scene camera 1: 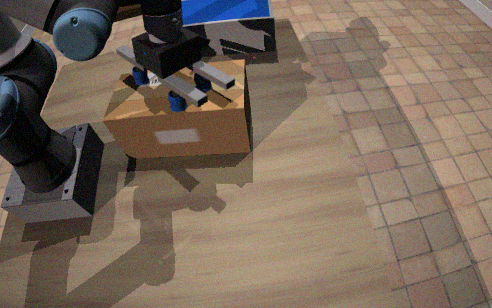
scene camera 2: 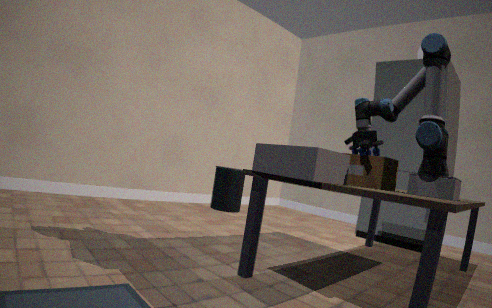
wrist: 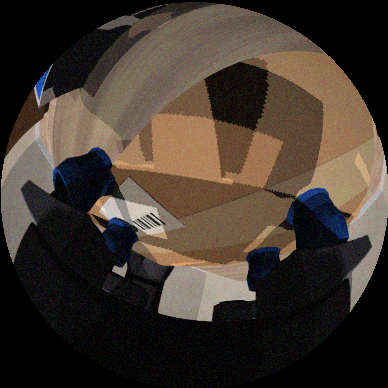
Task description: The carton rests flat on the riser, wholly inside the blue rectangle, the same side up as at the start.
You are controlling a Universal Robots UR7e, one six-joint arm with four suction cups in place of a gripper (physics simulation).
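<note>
The brown carton rests flat on the wooden table, just in front of the grey riser. The riser's top bears the blue rectangle, with nothing on it. My suction gripper sits over the left part of the carton's top. Its blue cups press on that top near the barcode label. One cup is hidden behind the gripper body in scene camera 1.
The table's edge runs along the right, with tiled floor beyond it. A dark round bin hangs at the table's far end, and a dark table leg stands below it. The arm reaches in from the right.
</note>
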